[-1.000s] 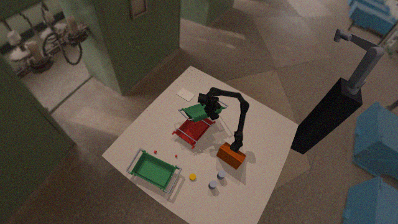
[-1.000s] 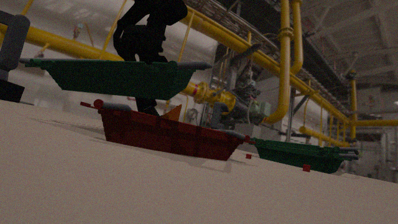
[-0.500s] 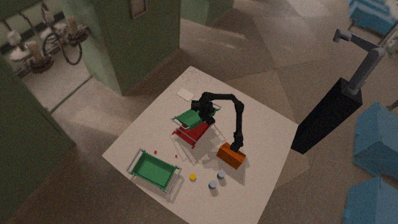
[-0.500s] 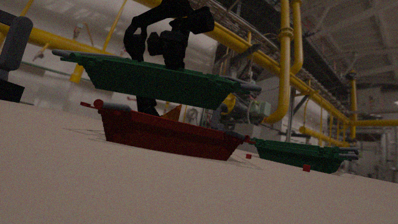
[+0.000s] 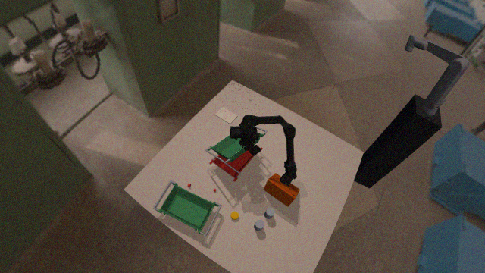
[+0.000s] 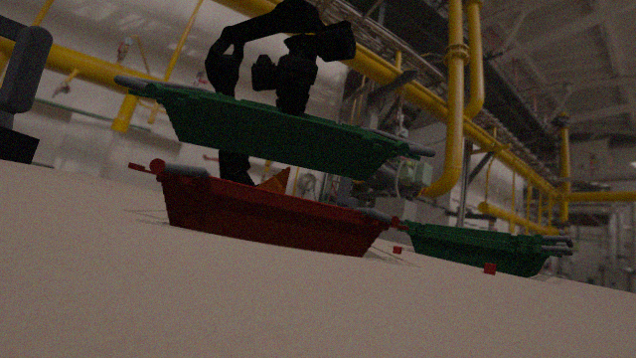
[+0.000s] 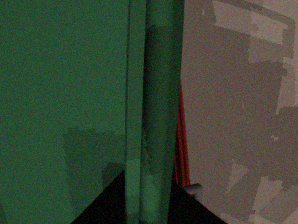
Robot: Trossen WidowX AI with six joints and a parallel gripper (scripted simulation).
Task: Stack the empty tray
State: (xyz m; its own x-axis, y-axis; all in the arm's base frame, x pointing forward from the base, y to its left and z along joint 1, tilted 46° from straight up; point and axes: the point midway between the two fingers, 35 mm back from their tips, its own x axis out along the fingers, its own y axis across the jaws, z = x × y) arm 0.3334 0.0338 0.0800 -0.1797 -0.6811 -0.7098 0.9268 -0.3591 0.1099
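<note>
My gripper tip is 8 cm short of the green tray, 3 cm to the left of it and 1 cm above it. The rest, counted from my gripper tip: yellow disc: 13 cm behind, 36 cm to the left, 17 cm below; white card: 31 cm ahead, 31 cm to the right, 17 cm below.
</note>
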